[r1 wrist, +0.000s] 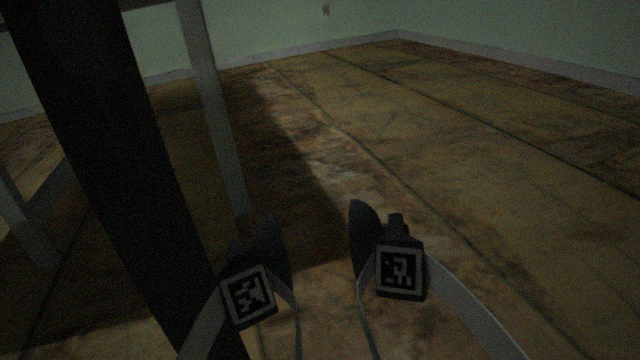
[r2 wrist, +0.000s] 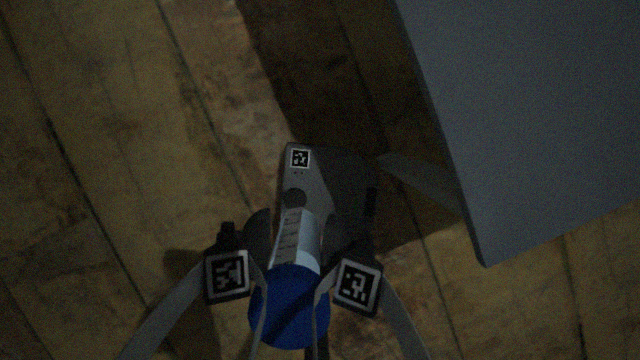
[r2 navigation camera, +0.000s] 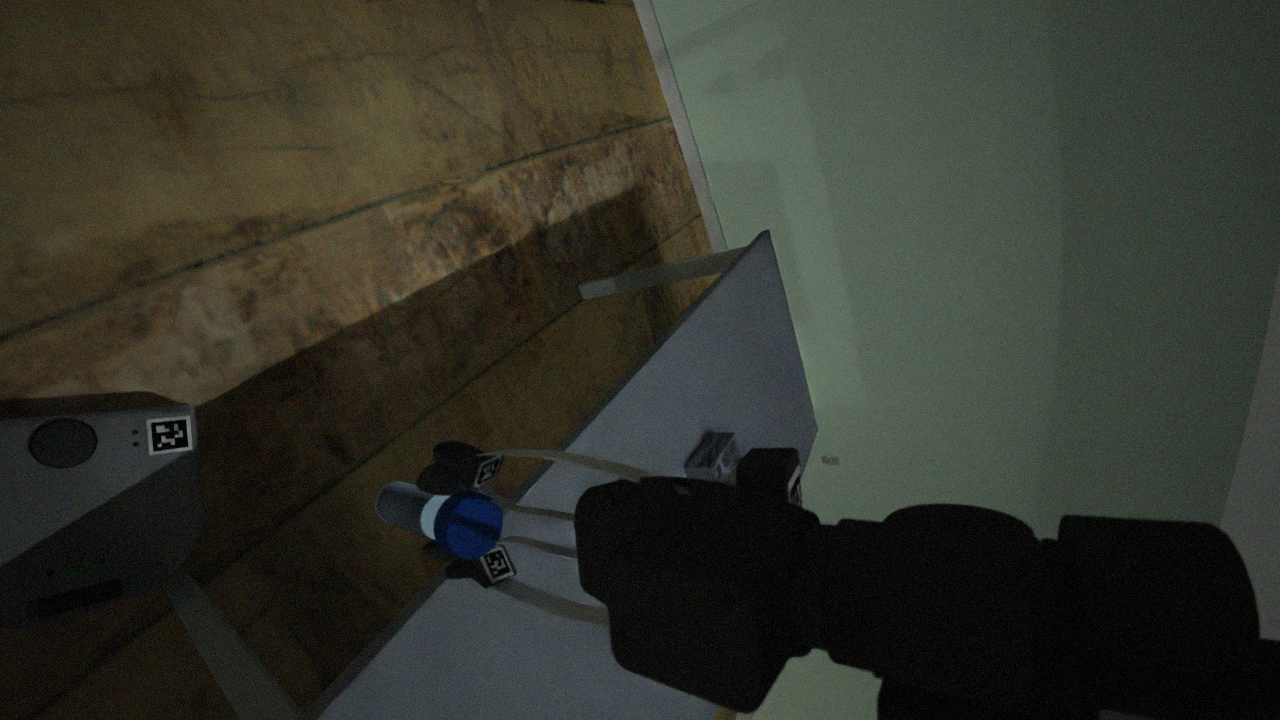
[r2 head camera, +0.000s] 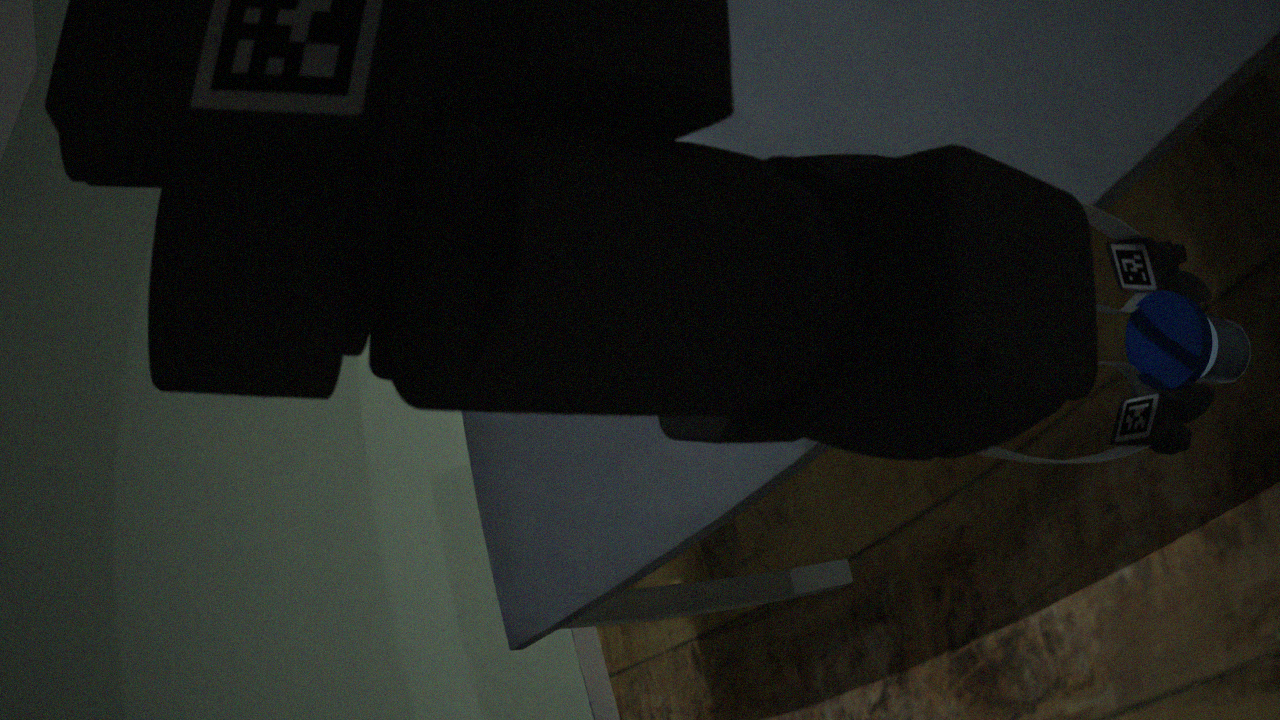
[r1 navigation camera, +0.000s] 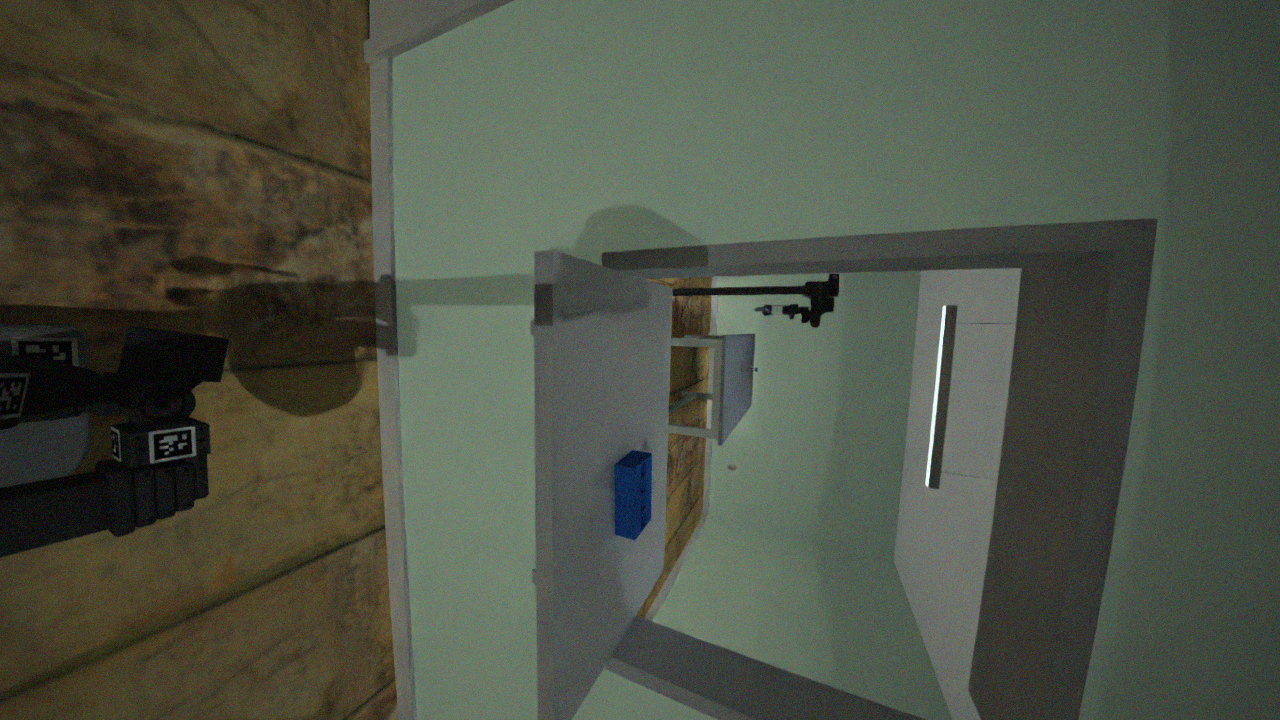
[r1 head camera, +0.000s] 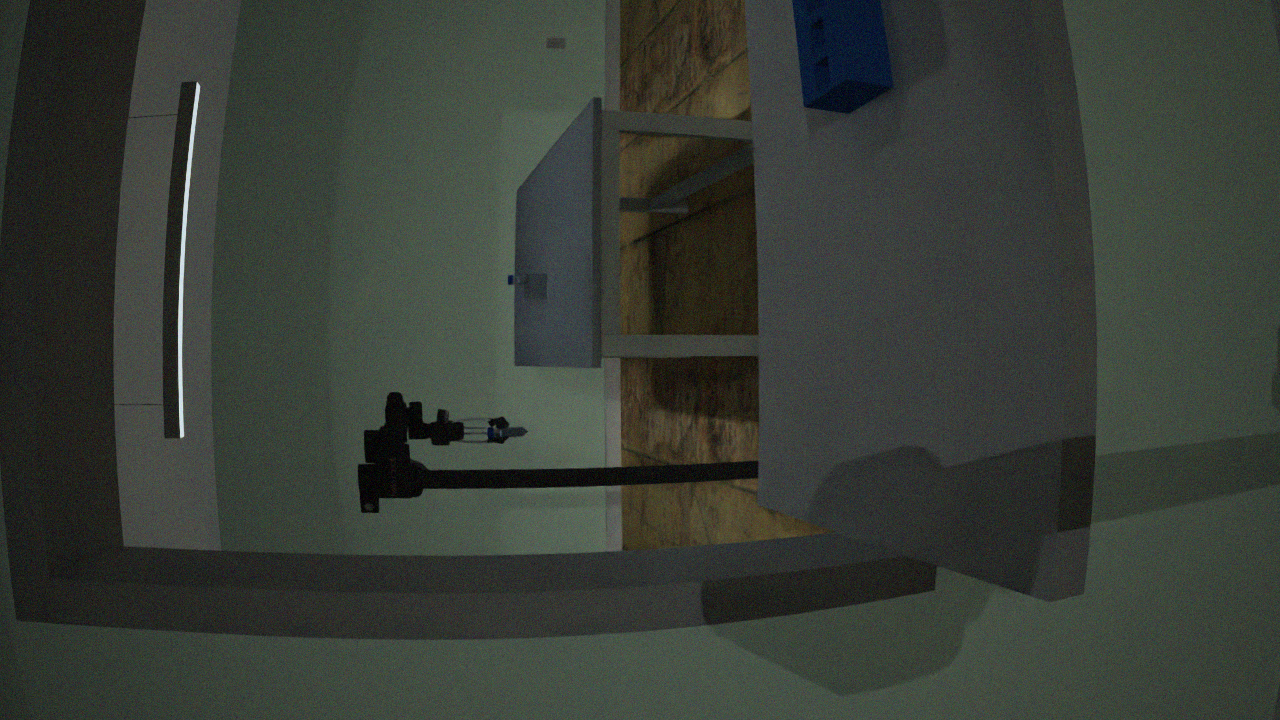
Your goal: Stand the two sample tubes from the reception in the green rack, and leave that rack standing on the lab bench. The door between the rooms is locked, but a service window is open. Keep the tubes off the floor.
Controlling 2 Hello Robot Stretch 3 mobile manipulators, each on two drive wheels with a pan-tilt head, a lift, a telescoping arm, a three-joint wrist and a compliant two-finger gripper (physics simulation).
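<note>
The r2 gripper (r1 head camera: 505,431) (r2 head camera: 1188,349) (r2 navigation camera: 447,514) (r2 wrist: 297,245) is shut on a blue-capped sample tube (r2 head camera: 1168,340) (r2 navigation camera: 469,525) (r2 wrist: 290,310), held cap up beside the reception table (r1 head camera: 556,268) (r2 head camera: 546,537) (r2 navigation camera: 707,358) (r2 wrist: 540,125), above r2's base. A small grey block (r1 head camera: 535,286) (r2 navigation camera: 713,454) stands on that table; a tiny blue spot (r1 head camera: 511,279) beside it may be the other tube's cap. The r1 gripper (r1 wrist: 317,237) is open, with nothing between its fingers, low over the floor. The green rack does not show in these views.
A blue rack (r1 head camera: 845,58) (r1 navigation camera: 632,494) stands on the service window's counter (r1 head camera: 921,268) (r1 navigation camera: 590,402), between r1 and r2's room. r2's base (r2 navigation camera: 89,483) (r2 wrist: 305,185) is close to a table leg. A table leg (r1 wrist: 215,110) and a dark post (r1 wrist: 115,175) stand left of r1's fingers.
</note>
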